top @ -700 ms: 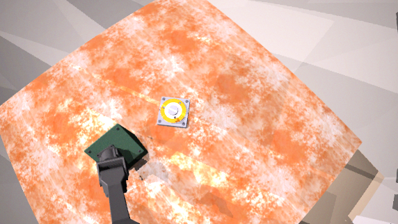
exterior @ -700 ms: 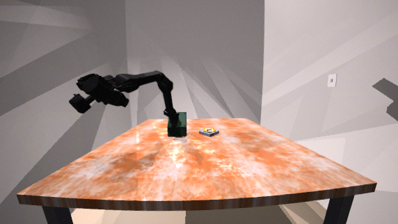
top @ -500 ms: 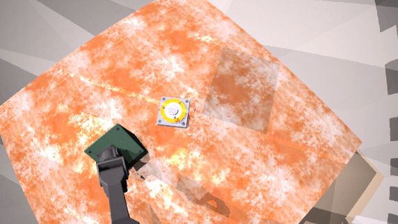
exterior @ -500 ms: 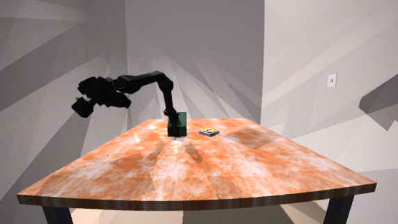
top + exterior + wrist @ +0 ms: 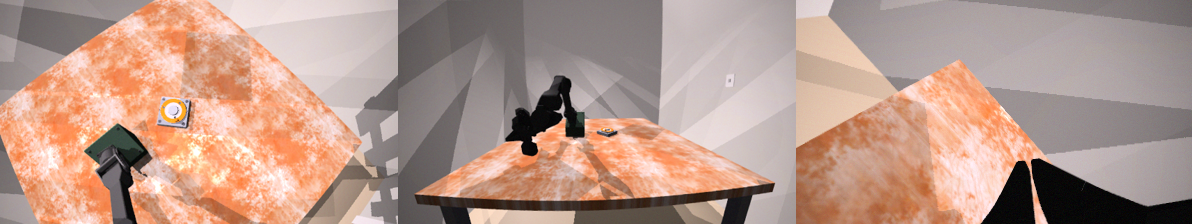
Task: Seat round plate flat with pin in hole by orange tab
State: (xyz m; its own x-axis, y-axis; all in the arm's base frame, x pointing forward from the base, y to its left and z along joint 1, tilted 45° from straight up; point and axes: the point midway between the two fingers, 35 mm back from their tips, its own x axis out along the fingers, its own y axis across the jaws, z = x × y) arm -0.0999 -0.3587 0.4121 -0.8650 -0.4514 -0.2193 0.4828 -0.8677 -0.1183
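Now: the plate 56 cm to the left of my gripper tip, 40 cm ahead of it and 12 cm below it. The rest, counted from my gripper tip: grey square base 59 cm to the left, 41 cm ahead, 14 cm below.
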